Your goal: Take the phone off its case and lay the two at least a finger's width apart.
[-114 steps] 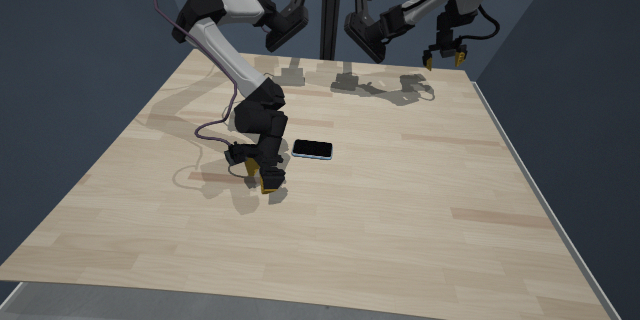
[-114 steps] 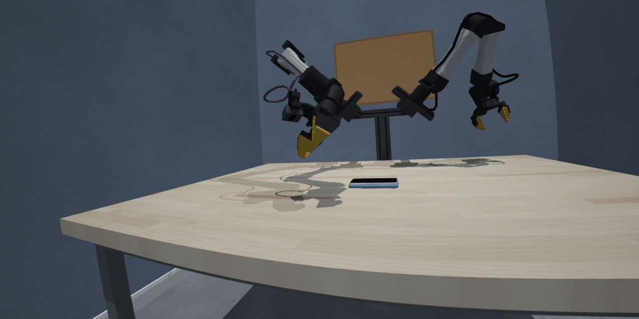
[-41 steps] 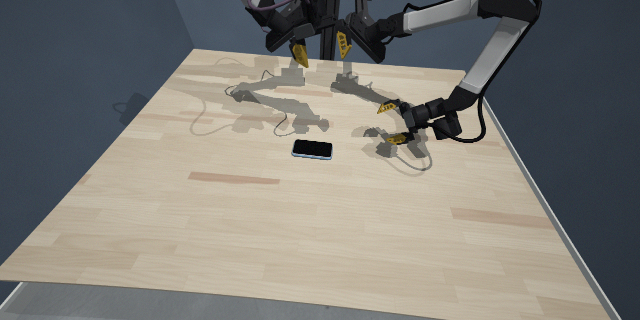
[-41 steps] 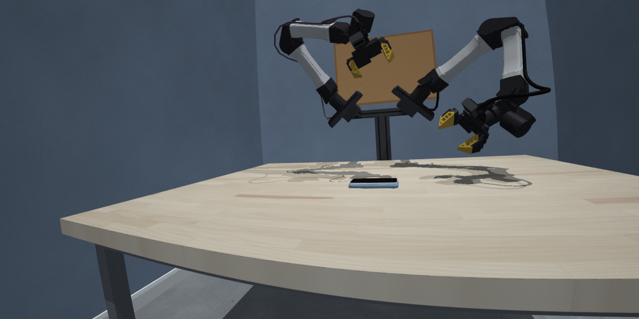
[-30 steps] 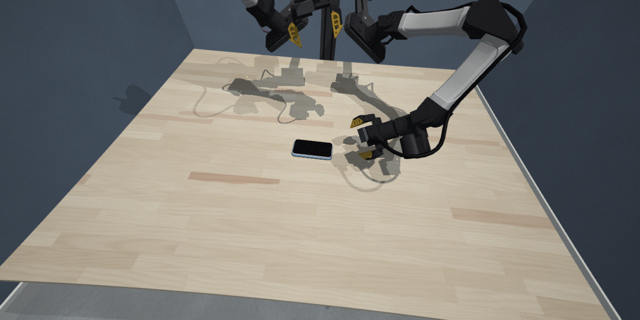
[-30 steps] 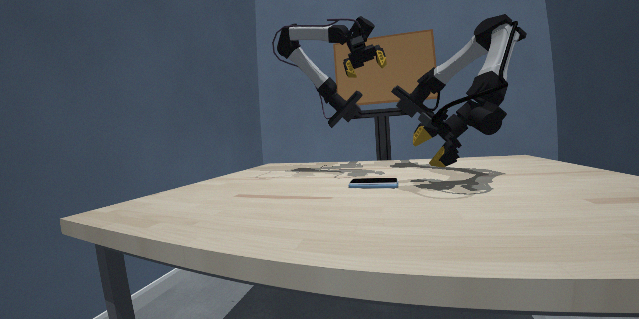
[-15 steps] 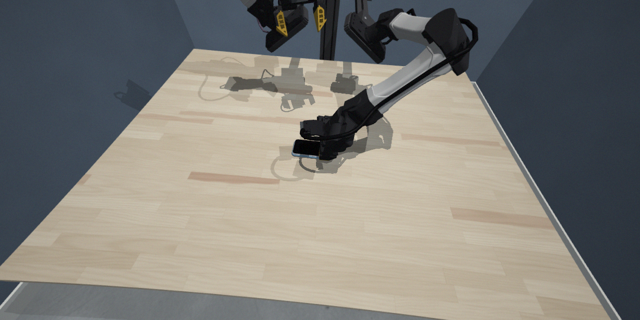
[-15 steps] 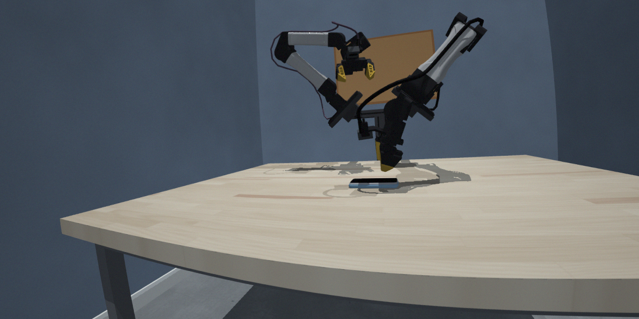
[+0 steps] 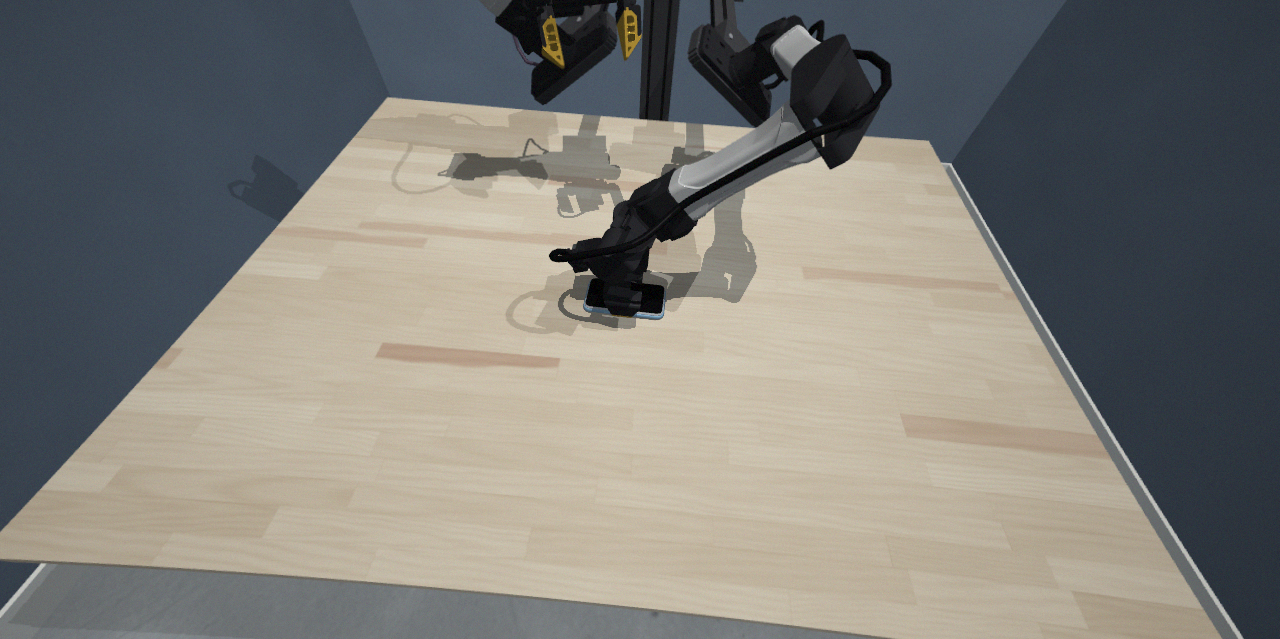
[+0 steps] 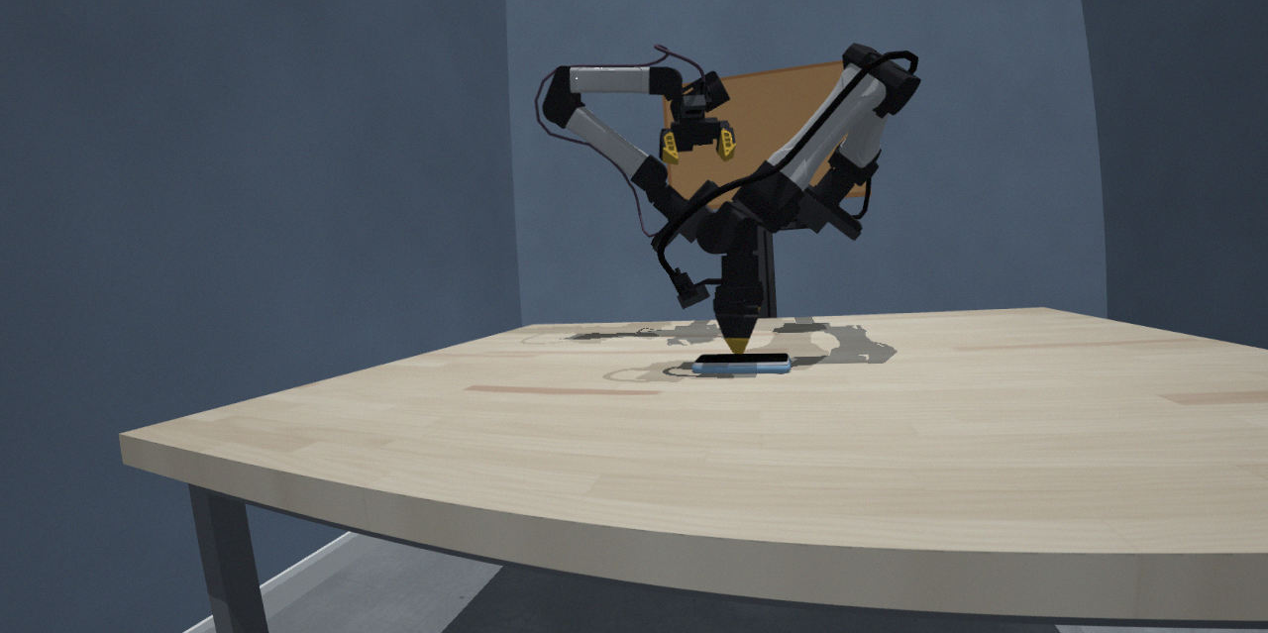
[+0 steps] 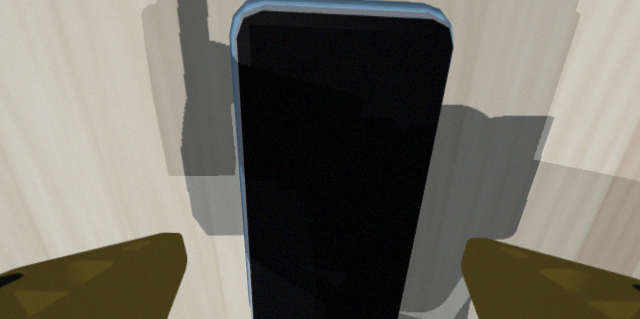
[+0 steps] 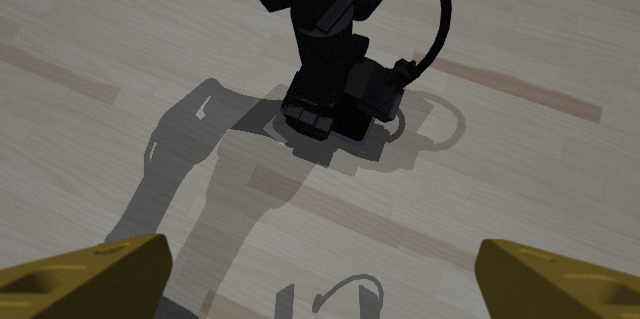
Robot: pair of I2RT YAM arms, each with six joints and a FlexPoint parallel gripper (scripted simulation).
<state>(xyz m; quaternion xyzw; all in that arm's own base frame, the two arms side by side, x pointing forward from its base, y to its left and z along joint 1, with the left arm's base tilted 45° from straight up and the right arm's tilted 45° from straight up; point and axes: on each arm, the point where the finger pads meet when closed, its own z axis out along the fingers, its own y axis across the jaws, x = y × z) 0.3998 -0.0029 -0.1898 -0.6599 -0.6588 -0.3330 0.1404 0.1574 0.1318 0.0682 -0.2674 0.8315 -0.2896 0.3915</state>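
Observation:
Right now my left hand is 3 cm above the black phone.

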